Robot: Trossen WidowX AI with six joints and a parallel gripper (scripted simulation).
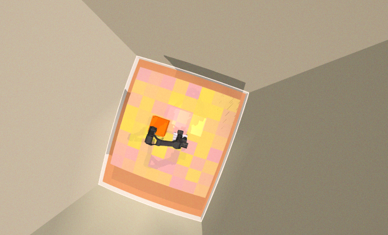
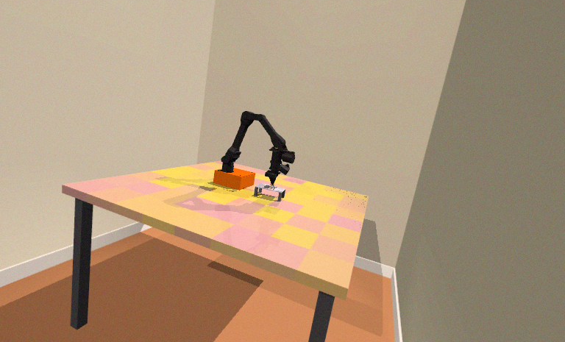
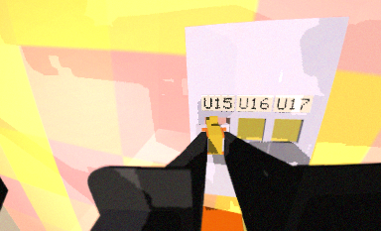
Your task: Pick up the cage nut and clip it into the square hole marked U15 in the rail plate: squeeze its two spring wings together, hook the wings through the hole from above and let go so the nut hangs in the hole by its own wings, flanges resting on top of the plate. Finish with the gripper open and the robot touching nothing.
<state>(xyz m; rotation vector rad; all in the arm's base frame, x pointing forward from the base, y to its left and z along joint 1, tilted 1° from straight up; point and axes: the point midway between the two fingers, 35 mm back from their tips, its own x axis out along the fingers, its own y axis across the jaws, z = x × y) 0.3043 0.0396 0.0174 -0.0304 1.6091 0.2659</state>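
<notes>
The cage nut is 10 mm below my gripper tip.
</notes>
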